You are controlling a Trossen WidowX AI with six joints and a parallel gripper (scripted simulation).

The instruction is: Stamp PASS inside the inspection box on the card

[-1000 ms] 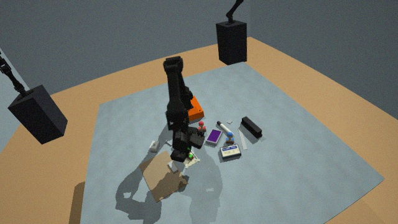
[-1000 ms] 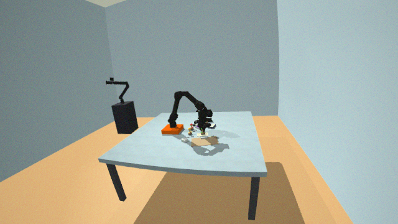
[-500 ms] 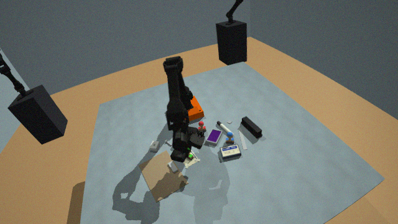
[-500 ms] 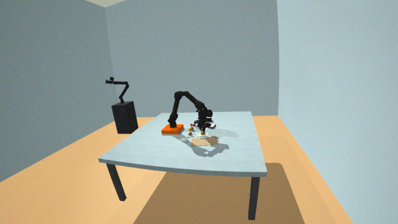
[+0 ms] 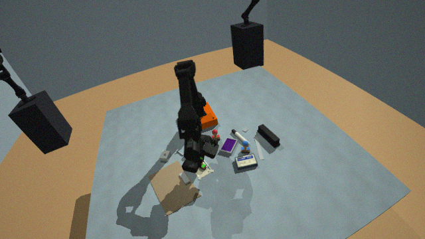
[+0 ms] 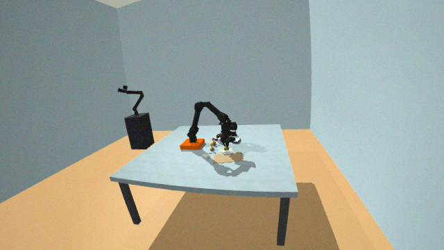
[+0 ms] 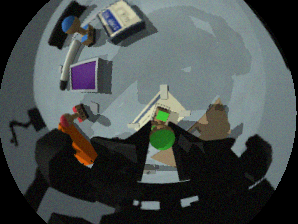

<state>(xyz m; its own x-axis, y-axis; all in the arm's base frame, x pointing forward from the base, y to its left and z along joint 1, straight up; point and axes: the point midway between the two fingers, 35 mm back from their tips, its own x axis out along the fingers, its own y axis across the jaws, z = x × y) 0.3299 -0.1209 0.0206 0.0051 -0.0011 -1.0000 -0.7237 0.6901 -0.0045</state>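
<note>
Right now the white card is 1 cm to the right of my gripper tip and 3 cm below it. Also, from my gripper tip: screw (14 cm behind, 7 cm to the right, 2 cm below); then yellow stamp (13 cm behind, 1 cm to the left, 1 cm below); then green stamp (right at my gripper tip).
</note>
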